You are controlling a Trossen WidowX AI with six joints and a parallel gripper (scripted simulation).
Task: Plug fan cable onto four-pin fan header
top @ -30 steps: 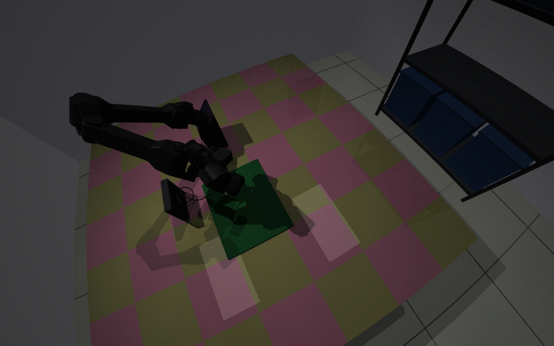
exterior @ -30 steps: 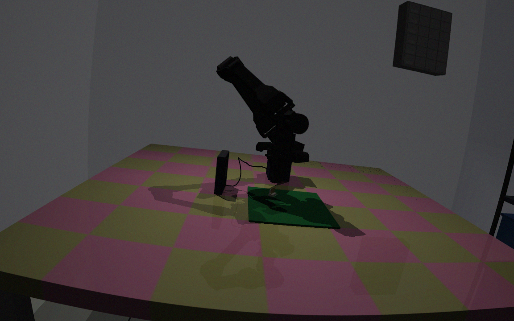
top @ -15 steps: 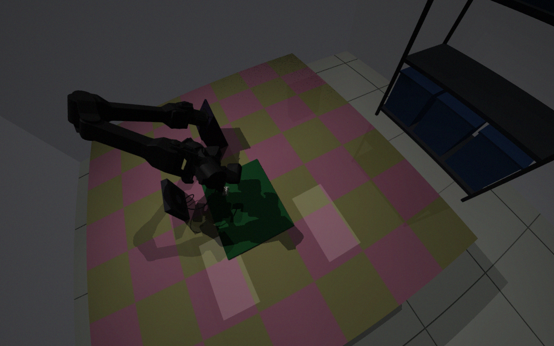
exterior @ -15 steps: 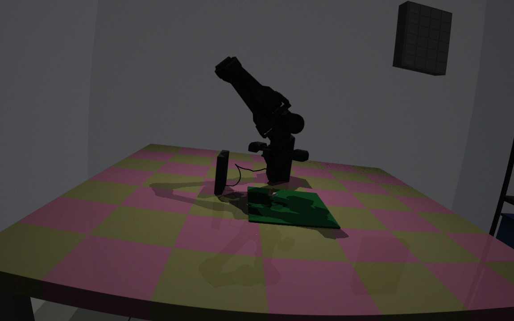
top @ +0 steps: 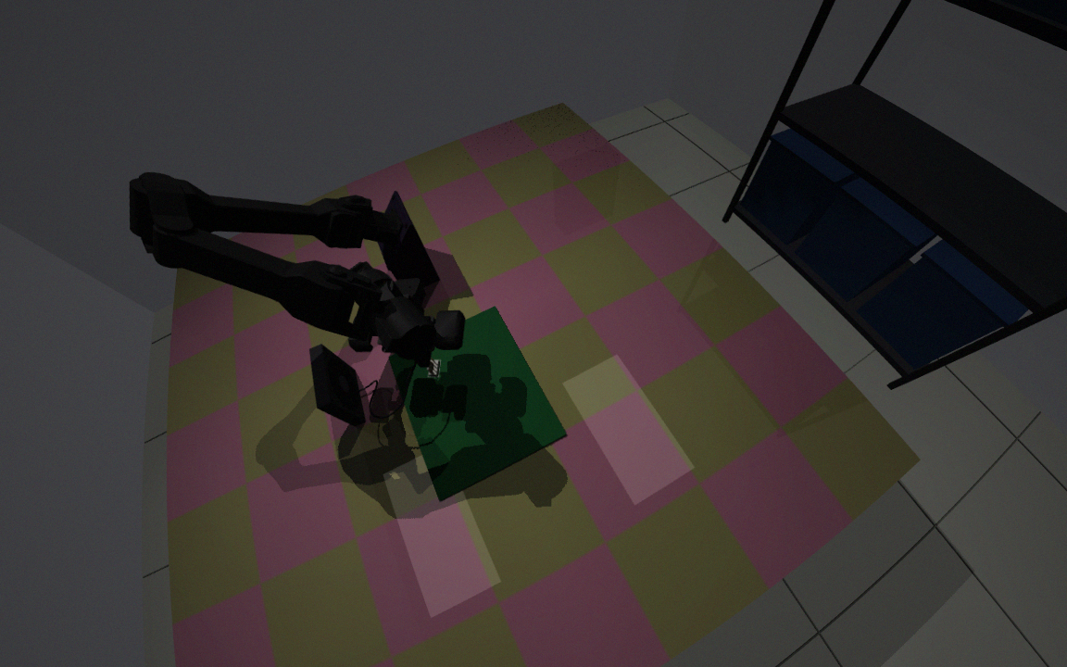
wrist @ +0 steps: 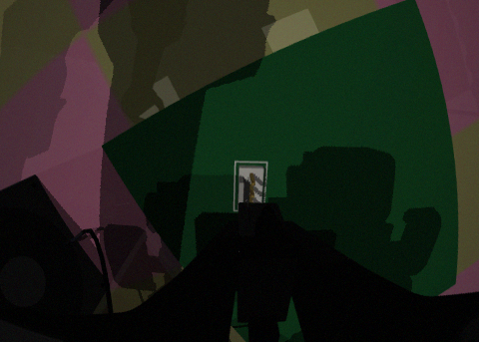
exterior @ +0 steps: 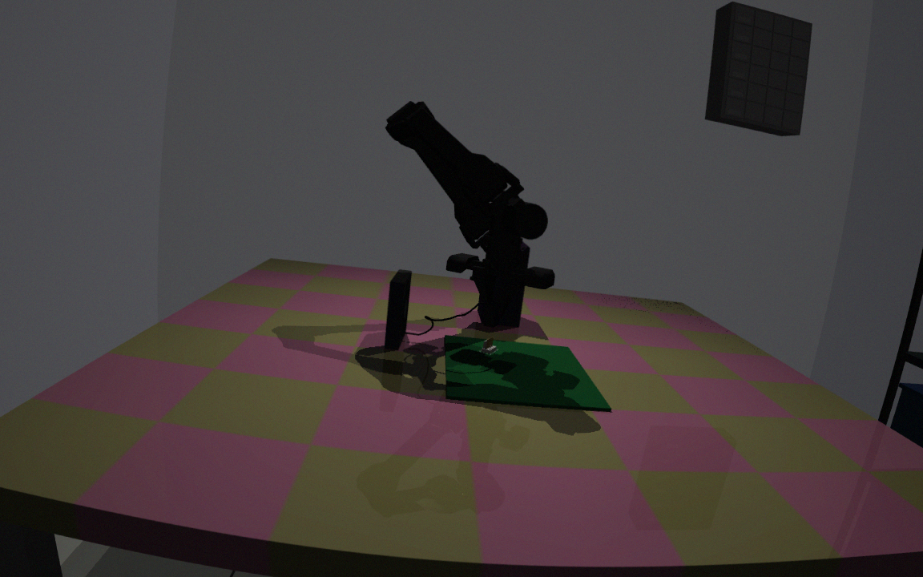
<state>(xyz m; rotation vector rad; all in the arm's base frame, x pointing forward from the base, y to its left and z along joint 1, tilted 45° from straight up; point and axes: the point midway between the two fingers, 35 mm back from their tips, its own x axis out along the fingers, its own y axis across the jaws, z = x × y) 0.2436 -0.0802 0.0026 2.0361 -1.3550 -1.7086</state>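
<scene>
Now: gripper tip 9 cm short of the green board, 3 cm to the right of it and 8 cm above it. From my gripper tip the other things lie so: black cable (3 cm ahead, 2 cm to the right, 2 cm above); then dark fan plug (1 cm ahead, 1 cm above); then fan (3 cm behind, 16 cm to the right, 1 cm below).
</scene>
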